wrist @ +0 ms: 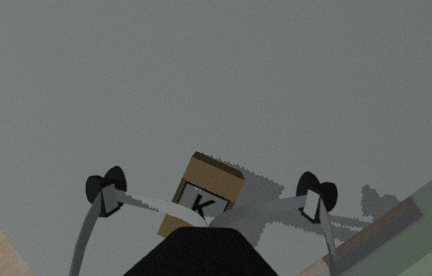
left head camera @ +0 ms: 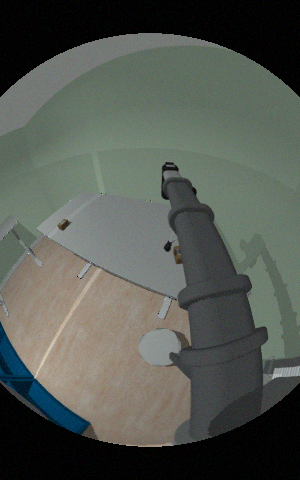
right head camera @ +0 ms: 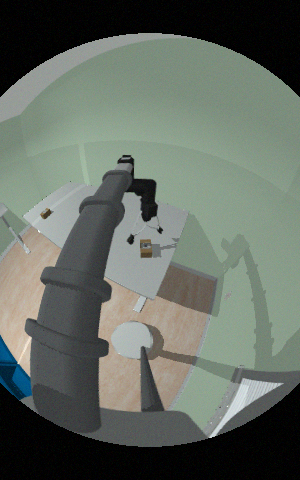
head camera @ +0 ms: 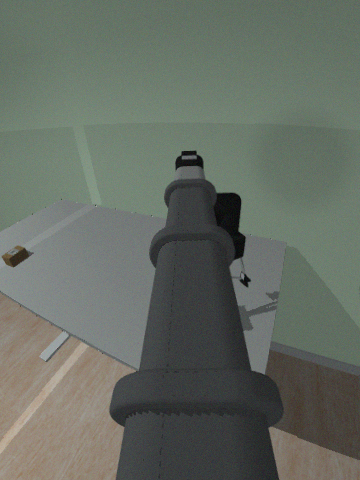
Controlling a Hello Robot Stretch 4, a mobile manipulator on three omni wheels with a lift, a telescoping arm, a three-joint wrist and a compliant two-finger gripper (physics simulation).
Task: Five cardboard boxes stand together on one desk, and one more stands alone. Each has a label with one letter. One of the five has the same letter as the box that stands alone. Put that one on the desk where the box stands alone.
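Places are measured from the robot's base along level axes (x ahead, y left, z up), in centimetres.
Pixels of known places: gripper, fingertip midpoint: (wrist: 211, 185) (right head camera: 145, 237); robot's base, origin of the base link: (left head camera: 158, 346) (right head camera: 132, 338).
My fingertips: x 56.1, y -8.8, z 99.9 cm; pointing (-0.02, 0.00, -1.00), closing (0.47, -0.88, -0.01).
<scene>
Ahead of a thing's pixels: the offset from my fingertips to its middle. Level surfaces: height alone.
A cardboard box with a label reading K @[dx -3.2, dy -0.4, dz -5.1 cm] (left head camera: 177, 255) (right head camera: 145, 251) (wrist: 215, 175) rests on the grey desk @[dz -7.7 cm] (head camera: 100, 260) (left head camera: 120, 240) (right head camera: 125, 270) (wrist: 200, 75), near its right end. In the head view the arm hides this box. My gripper (right head camera: 145, 234) (wrist: 211, 185) is open, its fingers wide apart and empty, above the desk and the K box. A second cardboard box @[dx +28.8, dy +91.3, dz -5.1 cm] (head camera: 16, 256) (left head camera: 63, 224) (right head camera: 45, 213) stands at the far left of the same desk; its letter is too small to read. The group of five boxes does not show.
A green wall (head camera: 125, 160) runs behind the desk. A round white stool-like top (left head camera: 159, 346) (right head camera: 131, 340) stands in front of the desk. A blue object (left head camera: 50, 400) (right head camera: 12, 375) is at the lower left. Part of another pale piece of furniture (left head camera: 26, 244) shows at the left.
</scene>
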